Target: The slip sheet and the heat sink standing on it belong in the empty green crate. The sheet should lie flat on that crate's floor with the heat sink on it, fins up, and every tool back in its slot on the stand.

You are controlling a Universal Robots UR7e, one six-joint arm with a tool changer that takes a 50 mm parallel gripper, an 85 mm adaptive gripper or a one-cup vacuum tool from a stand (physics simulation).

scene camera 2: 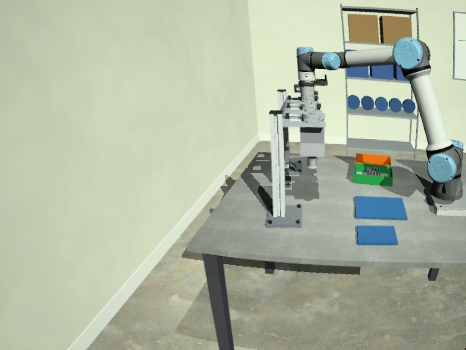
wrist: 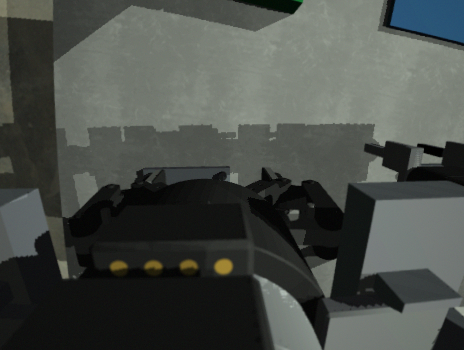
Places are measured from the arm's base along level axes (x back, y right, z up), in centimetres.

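Pixels of known places: arm's base, origin of the base link: (scene camera 2: 446, 193).
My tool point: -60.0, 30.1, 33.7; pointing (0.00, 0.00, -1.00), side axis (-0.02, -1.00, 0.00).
Note:
For each thing: its top centre in the pictures, then the offset to it from my tool point, as dx, dy, dz.
- heat sink, middle of its top: (scene camera 2: 373, 171) +30.0, -7.0, -32.6
- green crate, middle of its top: (scene camera 2: 373, 164) +31.4, -0.6, -31.8
- vacuum tool, middle of its top: (scene camera 2: 311, 111) -0.6, -35.0, +0.3
A heat sink (scene camera 2: 373, 171) shows fins up inside the green crate (scene camera 2: 372, 181), on a thin pale strip that looks like the slip sheet; the crate's front wall hides part of both. The arm's wrist stands over the tool stand (scene camera 2: 277, 165). An adaptive gripper (wrist: 212, 177) is at the stand below the wrist, its black fingers spread apart with nothing seen between them. The dark body in front hides much of it, and whether it is coupled to the arm cannot be told. The vacuum tool (scene camera 2: 312, 142) hangs on the stand's near side, cup down.
An orange crate (scene camera 2: 373, 159) stands directly behind the green one. Two blue panels (scene camera 2: 380, 208) (scene camera 2: 377, 235) lie nearer the table's front edge. Grey blocks (wrist: 412, 230) (wrist: 17, 215) of the stand or its tools rise close on both sides of the gripper.

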